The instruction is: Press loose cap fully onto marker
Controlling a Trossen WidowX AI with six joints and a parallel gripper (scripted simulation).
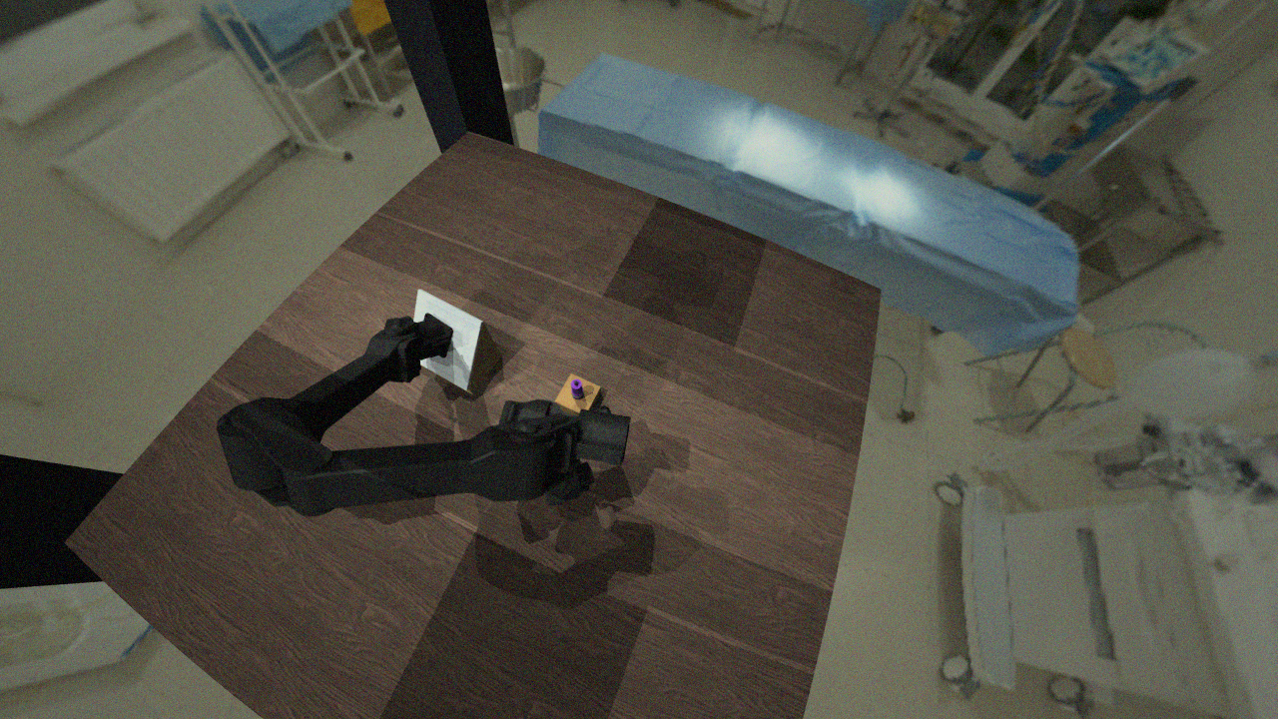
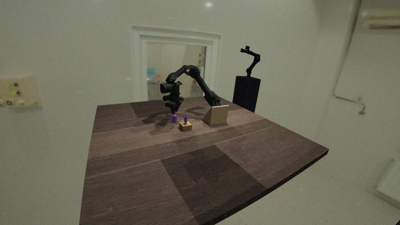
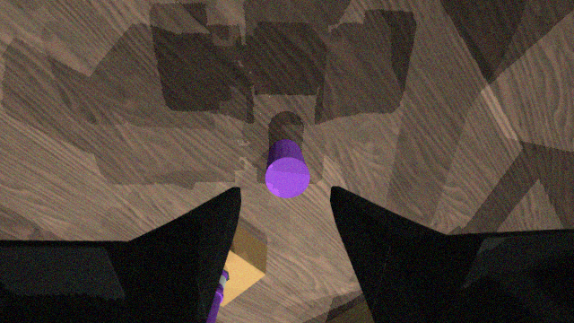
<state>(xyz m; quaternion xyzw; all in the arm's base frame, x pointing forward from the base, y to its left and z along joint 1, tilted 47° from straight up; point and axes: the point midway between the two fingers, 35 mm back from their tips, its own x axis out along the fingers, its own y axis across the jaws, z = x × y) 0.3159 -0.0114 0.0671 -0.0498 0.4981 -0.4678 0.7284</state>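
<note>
Now: gripper tip 40 mm above the purple cap. Also, from my gripper tip: holder block (40 mm behind, 120 mm to the left, 50 mm below).
</note>
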